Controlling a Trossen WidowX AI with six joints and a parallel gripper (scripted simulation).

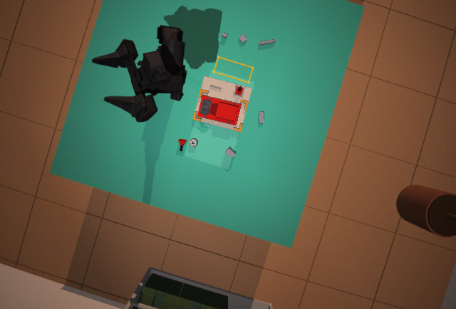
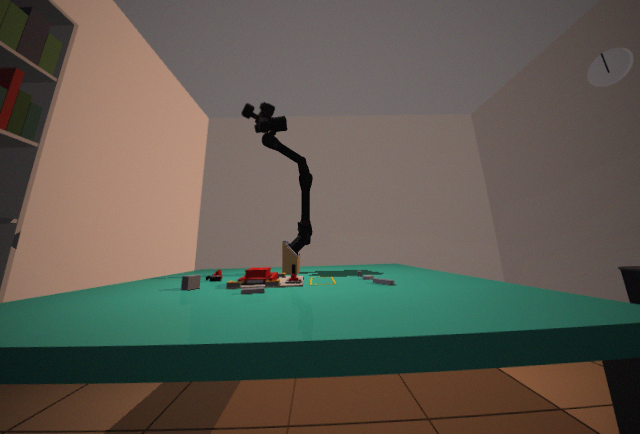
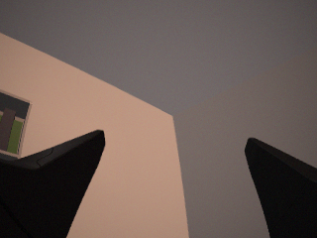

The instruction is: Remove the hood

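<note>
The hood lies 780 mm below my gripper tip, 260 mm ahead of it and 60 mm to the left of it.
</note>
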